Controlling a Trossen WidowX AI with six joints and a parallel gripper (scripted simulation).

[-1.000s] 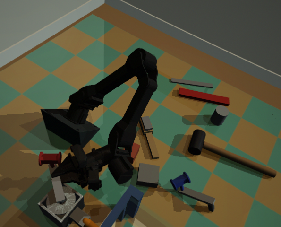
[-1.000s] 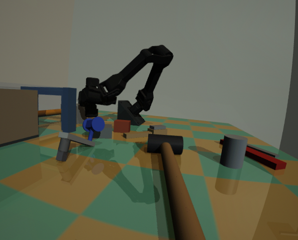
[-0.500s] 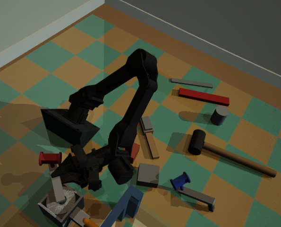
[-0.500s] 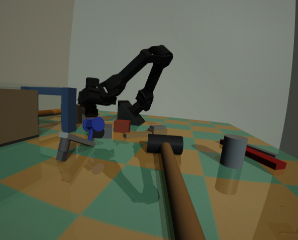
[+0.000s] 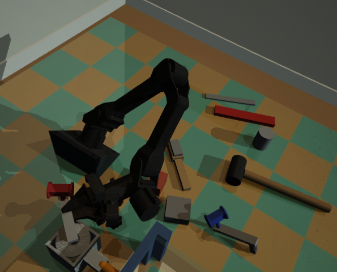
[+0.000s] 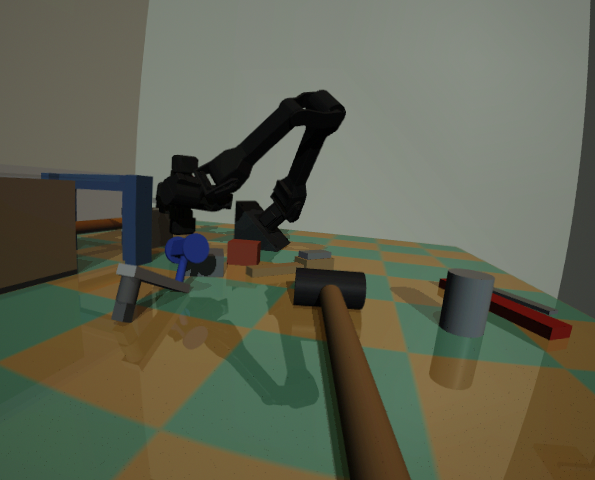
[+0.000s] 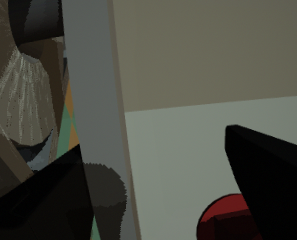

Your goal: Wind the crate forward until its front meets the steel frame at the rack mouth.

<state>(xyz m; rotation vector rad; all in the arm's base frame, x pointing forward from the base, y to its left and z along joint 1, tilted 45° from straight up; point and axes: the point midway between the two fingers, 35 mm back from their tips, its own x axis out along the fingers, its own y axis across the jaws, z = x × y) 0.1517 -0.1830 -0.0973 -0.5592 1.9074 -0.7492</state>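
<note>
My gripper tip is 1 cm past the red-knobbed winch handle, 1 cm to the right of it and 1 cm above it. Also, from my gripper tip: red cylindrical grip: 4 cm behind, 4 cm to the left, 2 cm above; then grey block: 20 cm ahead, 23 cm to the left, 11 cm below; then boxy winch: 3 cm ahead, 3 cm to the right, 10 cm below.
</note>
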